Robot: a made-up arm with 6 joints.
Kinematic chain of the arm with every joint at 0, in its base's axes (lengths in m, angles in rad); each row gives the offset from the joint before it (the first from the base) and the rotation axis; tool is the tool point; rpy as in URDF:
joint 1: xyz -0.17 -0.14 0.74 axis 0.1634 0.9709 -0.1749
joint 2: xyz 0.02 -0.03 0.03 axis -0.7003 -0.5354 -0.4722
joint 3: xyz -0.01 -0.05 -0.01 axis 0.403 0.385 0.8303
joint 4: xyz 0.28 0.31 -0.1 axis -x
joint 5: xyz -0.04 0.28 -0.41 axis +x
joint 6: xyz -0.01 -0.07 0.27 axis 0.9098 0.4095 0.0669
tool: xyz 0.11 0.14 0.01 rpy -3.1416 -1.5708 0
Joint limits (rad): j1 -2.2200..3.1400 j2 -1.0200..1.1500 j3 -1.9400..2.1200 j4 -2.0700..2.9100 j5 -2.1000..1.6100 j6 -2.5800..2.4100
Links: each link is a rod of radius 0.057 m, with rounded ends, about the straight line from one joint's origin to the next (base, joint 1, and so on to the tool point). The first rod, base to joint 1, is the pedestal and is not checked.
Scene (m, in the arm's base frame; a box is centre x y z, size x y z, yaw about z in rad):
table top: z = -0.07
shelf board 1: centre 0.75 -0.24 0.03 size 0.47 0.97 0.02 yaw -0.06
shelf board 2: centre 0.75 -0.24 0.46 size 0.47 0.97 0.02 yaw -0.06
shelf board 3: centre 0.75 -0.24 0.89 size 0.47 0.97 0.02 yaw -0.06
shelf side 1: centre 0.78 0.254 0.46 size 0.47 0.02 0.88 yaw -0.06
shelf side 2: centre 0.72 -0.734 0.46 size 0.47 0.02 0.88 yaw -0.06
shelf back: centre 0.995 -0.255 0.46 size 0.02 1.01 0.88 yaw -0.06
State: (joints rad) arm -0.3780 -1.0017 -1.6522 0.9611 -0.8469 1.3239
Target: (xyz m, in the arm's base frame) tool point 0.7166 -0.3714 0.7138
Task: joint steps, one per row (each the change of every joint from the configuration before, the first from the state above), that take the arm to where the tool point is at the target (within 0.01 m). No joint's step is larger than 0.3 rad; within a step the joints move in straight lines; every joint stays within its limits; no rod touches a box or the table.
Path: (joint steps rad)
1: 0.2253 0.1369 0.0207 0.0496 0.1600 -0.0817
2: 0.2254 0.1370 0.0208 0.0497 0.1600 -0.0816
3: 0.2253 0.1369 0.0207 0.0496 0.1600 -0.0817
4: -0.2758 -0.1135 -0.0186 0.0620 0.2861 0.1302
5: -0.2759 -0.1135 -0.0186 0.0619 0.2861 0.1303
6: -0.2759 -0.1135 -0.0185 0.0620 0.2861 0.1302
7: -0.0447 0.0308 -0.0125 -0.0929 -0.2405 -0.0221
8: -0.0447 0.0307 -0.0125 -0.0930 -0.2405 -0.0221
9: -0.0447 0.0307 -0.0125 -0.0929 -0.2405 -0.0221
10: -0.0447 0.0308 -0.0125 -0.0929 -0.2405 -0.0221
11: -0.0447 0.0307 -0.0124 -0.0929 -0.2405 -0.0221

